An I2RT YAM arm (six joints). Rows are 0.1 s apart.
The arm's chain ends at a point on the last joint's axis. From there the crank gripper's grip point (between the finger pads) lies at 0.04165 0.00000 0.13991 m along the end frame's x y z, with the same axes.
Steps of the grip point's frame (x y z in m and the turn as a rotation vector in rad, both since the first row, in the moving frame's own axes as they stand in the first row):
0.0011 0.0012 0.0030 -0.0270 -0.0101 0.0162
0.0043 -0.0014 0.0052 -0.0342 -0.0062 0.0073
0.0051 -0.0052 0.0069 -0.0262 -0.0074 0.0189
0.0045 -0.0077 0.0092 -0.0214 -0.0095 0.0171
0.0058 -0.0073 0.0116 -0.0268 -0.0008 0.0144
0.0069 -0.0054 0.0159 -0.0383 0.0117 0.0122
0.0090 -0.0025 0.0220 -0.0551 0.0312 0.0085
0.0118 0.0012 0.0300 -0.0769 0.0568 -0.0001
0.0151 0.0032 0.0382 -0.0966 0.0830 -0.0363
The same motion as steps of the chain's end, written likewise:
0.0026 -0.0032 0.0026 -0.0270 -0.0101 0.0162
0.0052 -0.0065 0.0050 -0.0342 -0.0062 0.0073
0.0062 -0.0096 0.0067 -0.0262 -0.0074 0.0189
0.0059 -0.0114 0.0089 -0.0214 -0.0095 0.0171
0.0059 -0.0116 0.0116 -0.0268 -0.0008 0.0144
0.0053 -0.0113 0.0165 -0.0383 0.0117 0.0122
0.0047 -0.0105 0.0236 -0.0551 0.0312 0.0085
0.0039 -0.0094 0.0330 -0.0769 0.0568 -0.0001
0.0034 -0.0084 0.0427 -0.0966 0.0830 -0.0363

